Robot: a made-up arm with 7 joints. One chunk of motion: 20 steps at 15 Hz.
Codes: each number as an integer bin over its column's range. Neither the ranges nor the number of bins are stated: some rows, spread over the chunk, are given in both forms.
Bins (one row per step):
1: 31 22 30 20 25 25 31
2: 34 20 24 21 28 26 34
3: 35 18 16 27 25 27 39
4: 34 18 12 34 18 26 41
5: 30 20 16 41 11 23 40
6: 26 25 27 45 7 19 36
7: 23 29 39 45 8 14 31
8: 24 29 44 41 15 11 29
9: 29 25 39 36 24 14 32
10: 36 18 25 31 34 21 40
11: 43 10 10 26 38 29 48
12: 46 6 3 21 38 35 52
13: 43 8 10 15 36 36 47
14: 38 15 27 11 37 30 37
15: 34 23 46 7 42 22 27
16: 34 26 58 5 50 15 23
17: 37 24 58 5 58 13 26
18: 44 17 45 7 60 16 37
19: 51 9 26 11 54 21 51
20: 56 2 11 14 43 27 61
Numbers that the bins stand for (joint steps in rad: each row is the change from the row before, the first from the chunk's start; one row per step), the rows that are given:
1: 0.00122 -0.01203 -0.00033 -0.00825 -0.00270 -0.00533 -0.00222
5: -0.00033 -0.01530 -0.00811 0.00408 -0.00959 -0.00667 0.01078
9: -0.00189 -0.00713 0.00467 0.00114 -0.00319 -0.01267 -0.00078
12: 0.02456 -0.03819 -0.01533 -0.00767 0.00370 0.00133 0.02811
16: 0.00589 -0.00549 0.01522 -0.01706 0.00960 -0.01200 -0.01378
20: 0.04011 -0.04473 -0.01089 -0.01178 0.00616 -0.00400 0.04111
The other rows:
2: 0.00589 -0.01530 -0.00367 -0.00767 -0.00122 -0.00467 0.00211
3: 0.00744 -0.01857 -0.00811 -0.00414 -0.00270 -0.00400 0.00933
4: 0.00589 -0.01857 -0.01033 -0.00003 -0.00614 -0.00467 0.01222
6: -0.00656 -0.00713 -0.00200 0.00643 -0.01156 -0.00933 0.00500
7: -0.01122 -0.00059 0.00467 0.00643 -0.01106 -0.01267 -0.00222
8: -0.00967 -0.00059 0.00744 0.00408 -0.00762 -0.01467 -0.00511
10: 0.00900 -0.01857 -0.00311 -0.00179 0.00173 -0.00800 0.01078
11: 0.01989 -0.03165 -0.01144 -0.00473 0.00370 -0.00267 0.02233
13: 0.01989 -0.03492 -0.01144 -0.01119 0.00271 0.00200 0.02089
14: 0.01211 -0.02348 -0.00200 -0.01354 0.00321 -0.00200 0.00644
15: 0.00589 -0.01040 0.00856 -0.01589 0.00567 -0.00733 -0.00800
17: 0.01056 -0.00876 0.01522 -0.01706 0.01354 -0.01333 -0.00944
18: 0.02144 -0.02021 0.00800 -0.01589 0.01452 -0.01133 0.00644
19: 0.03233 -0.03329 -0.00256 -0.01354 0.01157 -0.00800 0.02667

